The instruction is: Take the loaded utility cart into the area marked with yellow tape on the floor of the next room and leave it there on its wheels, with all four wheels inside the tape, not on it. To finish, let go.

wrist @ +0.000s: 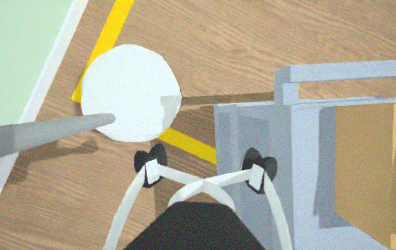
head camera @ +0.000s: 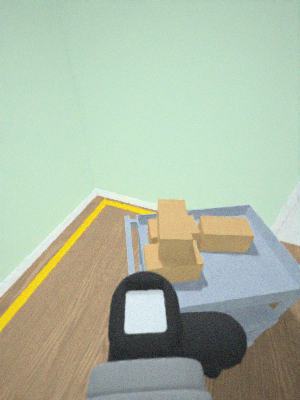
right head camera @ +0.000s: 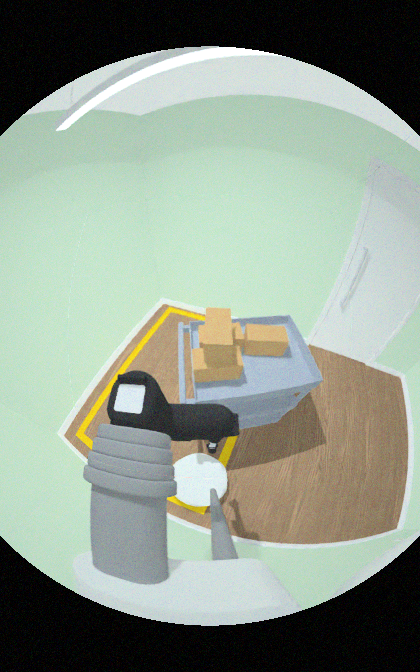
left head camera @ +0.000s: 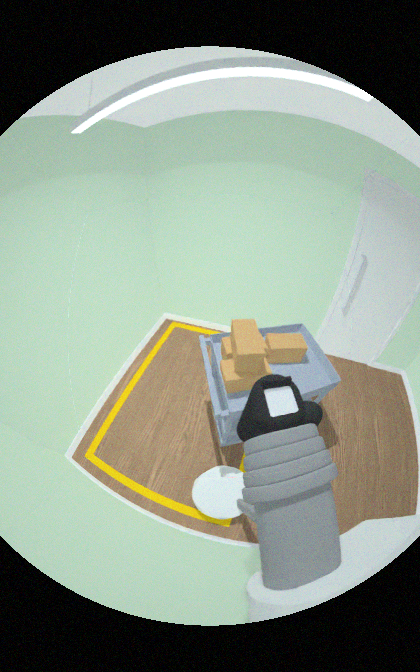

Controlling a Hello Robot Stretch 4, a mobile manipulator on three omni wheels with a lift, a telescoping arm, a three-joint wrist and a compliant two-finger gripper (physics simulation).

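Where they show: gripper, between the fingertips: [wrist: 204,159]; robot's base, origin of its link: [wrist: 137,96].
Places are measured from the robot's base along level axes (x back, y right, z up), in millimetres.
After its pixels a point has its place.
Note:
The blue-grey utility cart [head camera: 235,280] @[y 378, x -492, z 766 mm] [left head camera: 310,372] [right head camera: 270,372] [wrist: 305,150] @[y 107, x -432, z 766 mm] stands upright, with several cardboard boxes [head camera: 225,233] @[y 357, x -639, z 884 mm] [left head camera: 286,347] [right head camera: 266,340] on its top tray. Its handle bar [right head camera: 182,360] [wrist: 340,71] @[y -31, x -436, z 836 mm] is on the side toward the marked area. The yellow tape [head camera: 54,260] @[y -774, x -1158, z -27 mm] [left head camera: 133,386] [wrist: 190,145] @[y 240, x -271, z -27 mm] runs beside the walls; its near-right line passes out of sight at the cart, which seems to straddle it. The wheels are hidden. My gripper [wrist: 204,159] @[y 87, x -217, z 942 mm] is open and empty; its right fingertip overlaps the cart's end in the wrist view, and I cannot tell whether they touch.
Green walls with white skirting border the marked area at the left and back. A white door [left head camera: 390,260] [right head camera: 385,250] with a long handle is at the right. A white round disc [left head camera: 217,492] [right head camera: 200,480] [wrist: 130,75] @[y -79, x 0, z 187 mm] covers part of the tape near its front corner.

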